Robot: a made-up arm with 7 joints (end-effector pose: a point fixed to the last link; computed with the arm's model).
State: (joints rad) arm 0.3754 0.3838 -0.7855 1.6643 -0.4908 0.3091 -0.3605
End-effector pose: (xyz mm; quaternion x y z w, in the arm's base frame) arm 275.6 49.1 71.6 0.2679 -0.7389 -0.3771 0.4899
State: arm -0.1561 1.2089 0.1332 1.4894 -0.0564 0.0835 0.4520
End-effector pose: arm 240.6 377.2 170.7 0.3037 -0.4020 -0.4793 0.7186
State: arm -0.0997 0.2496 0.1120 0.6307 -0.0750 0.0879 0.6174
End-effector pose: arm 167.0 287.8 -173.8 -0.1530 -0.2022 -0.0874 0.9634
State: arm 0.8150 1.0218 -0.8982 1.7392 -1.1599 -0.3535 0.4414
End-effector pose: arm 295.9 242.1 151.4 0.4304 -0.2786 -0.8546 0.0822
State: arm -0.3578 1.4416 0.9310 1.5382 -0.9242 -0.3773 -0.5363
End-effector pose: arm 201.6 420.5 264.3 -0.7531 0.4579 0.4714 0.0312
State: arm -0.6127 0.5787 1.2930 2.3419 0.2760 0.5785 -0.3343
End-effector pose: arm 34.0 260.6 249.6 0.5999 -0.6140 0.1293 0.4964
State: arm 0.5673 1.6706 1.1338 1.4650 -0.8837 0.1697 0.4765
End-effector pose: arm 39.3 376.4 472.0 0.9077 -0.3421 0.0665 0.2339
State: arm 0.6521 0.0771 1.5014 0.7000 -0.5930 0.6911 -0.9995
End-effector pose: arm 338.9 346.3 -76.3 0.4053 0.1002 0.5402 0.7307
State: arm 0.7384 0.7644 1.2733 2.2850 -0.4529 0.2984 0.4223
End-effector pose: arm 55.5 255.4 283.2 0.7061 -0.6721 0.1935 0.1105
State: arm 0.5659 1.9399 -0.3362 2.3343 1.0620 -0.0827 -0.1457
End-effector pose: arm 137.0 241.8 401.7 0.1252 -0.7420 -0.4420 0.4882
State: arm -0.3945 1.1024 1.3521 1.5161 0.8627 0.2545 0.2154
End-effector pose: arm 20.4 472.8 314.2 0.2731 -0.8156 0.0946 0.5013
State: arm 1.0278 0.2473 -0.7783 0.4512 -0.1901 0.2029 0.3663
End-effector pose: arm 497.7 156.8 130.3 0.1716 -0.4151 -0.4480 0.7730
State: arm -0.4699 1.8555 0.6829 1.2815 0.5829 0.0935 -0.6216
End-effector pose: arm 270.3 378.3 397.5 0.6356 -0.6670 -0.0906 0.3781
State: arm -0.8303 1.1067 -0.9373 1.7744 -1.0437 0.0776 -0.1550
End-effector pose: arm -102.9 235.7 -28.2 -0.0806 -0.2900 -0.8562 0.4199
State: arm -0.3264 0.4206 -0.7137 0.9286 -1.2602 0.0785 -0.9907
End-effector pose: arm -2.3 156.2 -233.2 0.3420 -0.5480 -0.6594 0.3846
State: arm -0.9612 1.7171 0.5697 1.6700 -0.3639 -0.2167 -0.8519
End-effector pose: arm 229.4 334.9 147.5 0.4607 -0.6731 -0.5522 0.1726
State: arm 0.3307 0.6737 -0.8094 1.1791 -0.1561 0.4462 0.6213
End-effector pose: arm 337.5 201.8 -8.7 0.0236 -0.1662 -0.5467 0.8203
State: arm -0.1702 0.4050 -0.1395 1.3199 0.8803 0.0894 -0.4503
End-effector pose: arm 224.1 302.4 -63.7 0.0554 -0.4238 0.2799 0.8596
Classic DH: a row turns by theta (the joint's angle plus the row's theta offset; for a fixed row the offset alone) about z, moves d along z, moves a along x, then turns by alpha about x. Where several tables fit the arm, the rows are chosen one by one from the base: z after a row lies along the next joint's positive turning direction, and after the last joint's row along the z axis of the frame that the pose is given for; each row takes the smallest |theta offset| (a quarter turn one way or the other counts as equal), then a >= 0, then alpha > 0; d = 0 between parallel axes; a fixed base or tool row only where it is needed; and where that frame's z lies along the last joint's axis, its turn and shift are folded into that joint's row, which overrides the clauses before.
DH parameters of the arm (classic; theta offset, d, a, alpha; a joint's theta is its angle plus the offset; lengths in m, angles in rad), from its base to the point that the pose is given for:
base (fixed): 0 0.24 0.02 1.5708
joint 1: 1.5708 -0.14 0 1.5708
joint 2: 1.5708 0.03 0.02 1.5708
joint 3: -1.5708 -0.28 0.02 -1.5708
joint 4: 0 -0.03 0.02 1.5708
joint 5: 0 -0.26 -0.03 1.5708
joint 6: 1.5708 0.02 0.02 1.5708
joint 7: -1.5708 -0.05 0.01 -1.5708
tool (fixed): 1.5708 0.02 0 0

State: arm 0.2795 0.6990 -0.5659 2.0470 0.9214 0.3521 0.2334
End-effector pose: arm 288.9 219.3 182.5 -0.3891 -0.5653 -0.3045 0.6605
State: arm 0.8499 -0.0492 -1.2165 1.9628 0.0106 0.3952 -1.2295
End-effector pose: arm 187.0 -62.7 261.1 -0.0216 -0.9336 0.0128 0.3575
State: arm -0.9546 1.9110 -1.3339 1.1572 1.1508 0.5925 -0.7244
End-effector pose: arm 64.3 562.3 38.5 0.5586 0.4743 -0.4513 0.5093
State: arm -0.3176 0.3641 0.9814 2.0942 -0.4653 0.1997 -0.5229
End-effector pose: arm 116.9 280.0 138.6 0.7651 -0.5338 0.1114 0.3425
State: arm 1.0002 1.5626 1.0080 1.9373 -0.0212 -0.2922 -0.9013
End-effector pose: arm -41.7 294.2 395.7 -0.4787 0.5710 -0.1945 0.6379
